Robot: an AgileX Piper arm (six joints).
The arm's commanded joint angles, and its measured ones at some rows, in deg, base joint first. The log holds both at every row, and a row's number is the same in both.
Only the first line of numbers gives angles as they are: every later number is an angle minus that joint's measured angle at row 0.
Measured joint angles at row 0:
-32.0 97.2 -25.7 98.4 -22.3 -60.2
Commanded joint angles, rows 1 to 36:
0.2 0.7 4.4 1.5 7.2 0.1
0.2 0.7 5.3 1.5 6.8 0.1
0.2 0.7 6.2 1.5 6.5 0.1
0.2 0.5 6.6 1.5 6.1 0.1
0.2 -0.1 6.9 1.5 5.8 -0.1
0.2 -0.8 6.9 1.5 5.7 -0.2
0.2 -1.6 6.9 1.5 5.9 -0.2
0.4 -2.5 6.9 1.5 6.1 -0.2
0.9 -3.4 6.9 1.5 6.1 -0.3
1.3 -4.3 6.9 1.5 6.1 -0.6
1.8 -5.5 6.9 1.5 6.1 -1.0
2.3 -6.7 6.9 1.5 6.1 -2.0
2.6 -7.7 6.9 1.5 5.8 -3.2
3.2 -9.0 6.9 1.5 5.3 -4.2
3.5 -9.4 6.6 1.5 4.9 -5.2
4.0 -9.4 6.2 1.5 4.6 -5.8
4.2 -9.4 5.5 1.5 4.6 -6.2
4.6 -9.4 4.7 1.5 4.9 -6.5
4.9 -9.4 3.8 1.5 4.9 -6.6
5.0 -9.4 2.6 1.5 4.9 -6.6
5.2 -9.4 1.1 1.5 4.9 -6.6
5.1 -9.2 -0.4 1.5 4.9 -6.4
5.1 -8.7 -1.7 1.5 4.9 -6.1
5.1 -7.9 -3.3 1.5 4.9 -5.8
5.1 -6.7 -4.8 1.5 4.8 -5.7
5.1 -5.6 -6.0 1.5 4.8 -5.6
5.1 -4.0 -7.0 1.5 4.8 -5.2
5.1 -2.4 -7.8 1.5 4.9 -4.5
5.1 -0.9 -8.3 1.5 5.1 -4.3
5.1 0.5 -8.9 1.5 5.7 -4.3
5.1 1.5 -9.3 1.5 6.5 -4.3
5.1 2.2 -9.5 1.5 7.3 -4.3
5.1 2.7 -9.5 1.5 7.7 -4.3
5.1 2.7 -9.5 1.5 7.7 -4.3
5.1 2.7 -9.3 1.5 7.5 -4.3
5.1 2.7 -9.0 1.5 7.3 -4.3
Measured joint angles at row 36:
5.0 2.3 -9.1 1.5 7.0 -4.6
